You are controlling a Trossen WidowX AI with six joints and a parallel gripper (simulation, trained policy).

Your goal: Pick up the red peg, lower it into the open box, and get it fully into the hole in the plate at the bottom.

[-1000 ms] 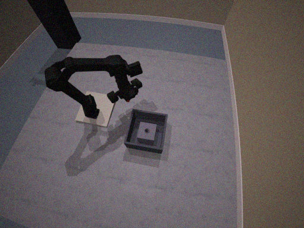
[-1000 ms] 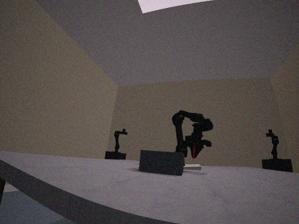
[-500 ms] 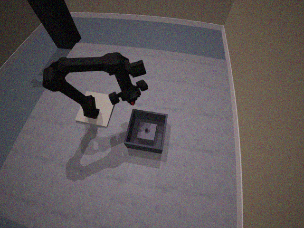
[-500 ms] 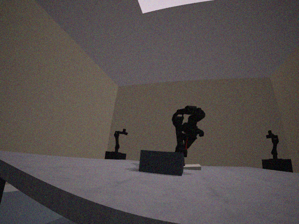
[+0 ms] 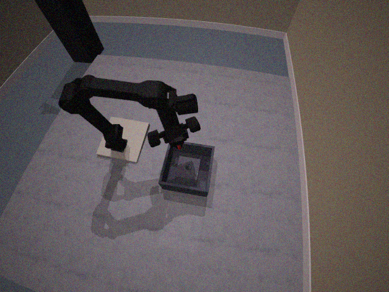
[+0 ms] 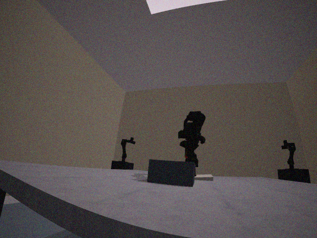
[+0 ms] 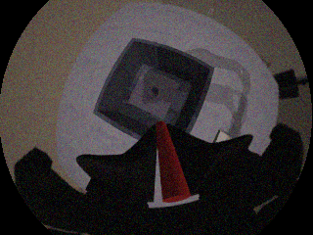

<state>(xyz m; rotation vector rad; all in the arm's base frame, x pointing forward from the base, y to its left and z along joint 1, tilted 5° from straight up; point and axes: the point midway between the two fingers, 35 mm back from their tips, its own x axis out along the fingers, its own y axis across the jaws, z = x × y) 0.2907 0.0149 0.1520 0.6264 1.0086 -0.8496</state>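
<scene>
Now: the grey plate 8 cm below my gripper tip, 5 cm to the right of it and 4 cm ahead of it. The rest, counted from my gripper tip: red peg: 3 cm above, 1 cm to the left, 1 cm behind; then dark box: 10 cm below, 5 cm to the right, 4 cm ahead.
</scene>
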